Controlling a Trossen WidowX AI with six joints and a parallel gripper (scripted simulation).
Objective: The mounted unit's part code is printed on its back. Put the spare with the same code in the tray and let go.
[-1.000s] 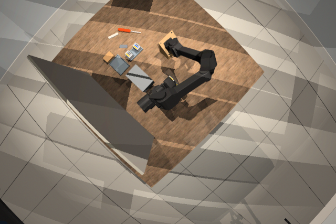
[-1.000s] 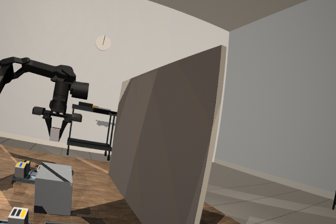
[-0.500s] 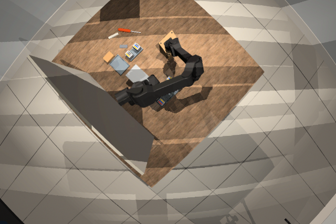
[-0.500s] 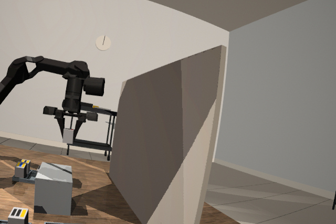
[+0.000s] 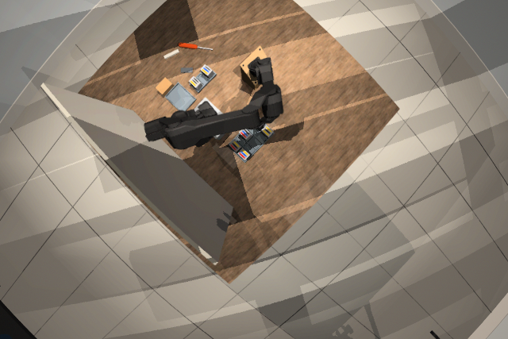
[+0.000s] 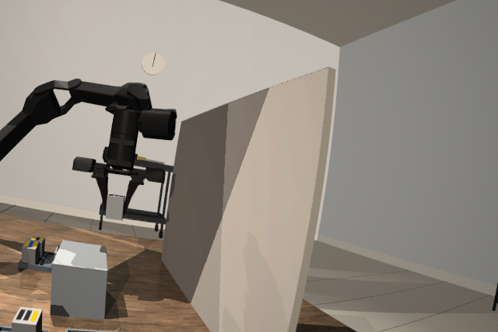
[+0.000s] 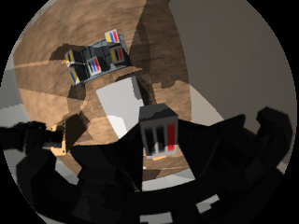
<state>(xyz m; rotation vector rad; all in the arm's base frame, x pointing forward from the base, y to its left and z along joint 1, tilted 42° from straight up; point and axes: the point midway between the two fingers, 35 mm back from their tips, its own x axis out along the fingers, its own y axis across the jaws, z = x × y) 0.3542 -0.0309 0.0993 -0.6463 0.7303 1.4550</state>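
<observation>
The blue-grey tray lies 21 cm to the right of my gripper tip, 19 cm below it and 1 cm behind it. From my gripper tip the other things lie so: spare 2 cm above; then tall grey panel 19 cm ahead, 3 cm above; then grey box 14 cm below, 6 cm behind.
</observation>
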